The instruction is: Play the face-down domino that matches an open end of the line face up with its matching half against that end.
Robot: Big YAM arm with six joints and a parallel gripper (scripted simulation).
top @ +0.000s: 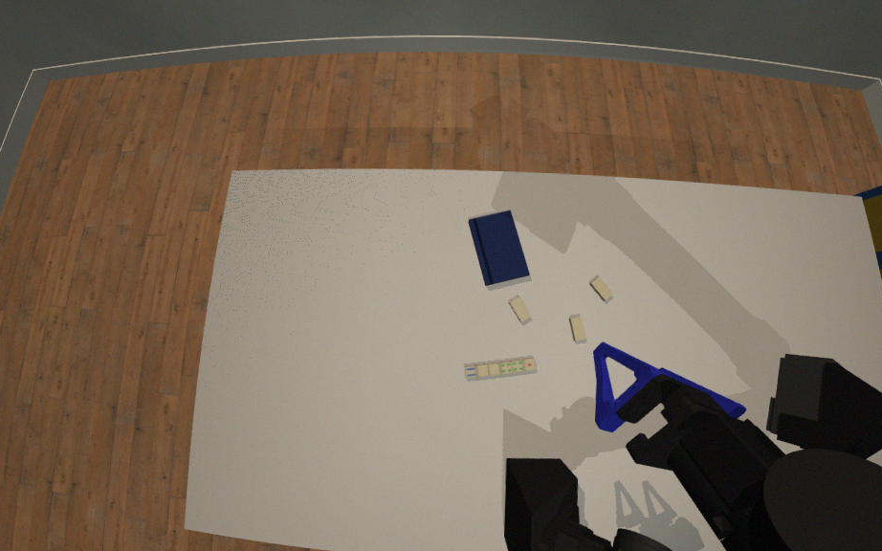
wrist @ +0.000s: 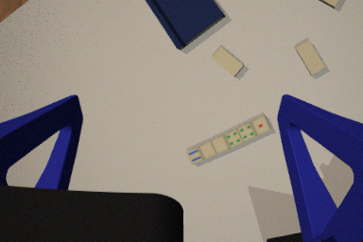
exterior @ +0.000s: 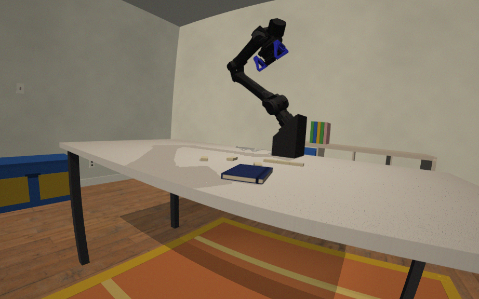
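Right now my hand is 38 cm above the domino, 18 cm to the left of it and 11 cm short of it. From my hand the other things lie so: dark blue book (38 cm below, 24 cm ahead, 5 cm to the left).
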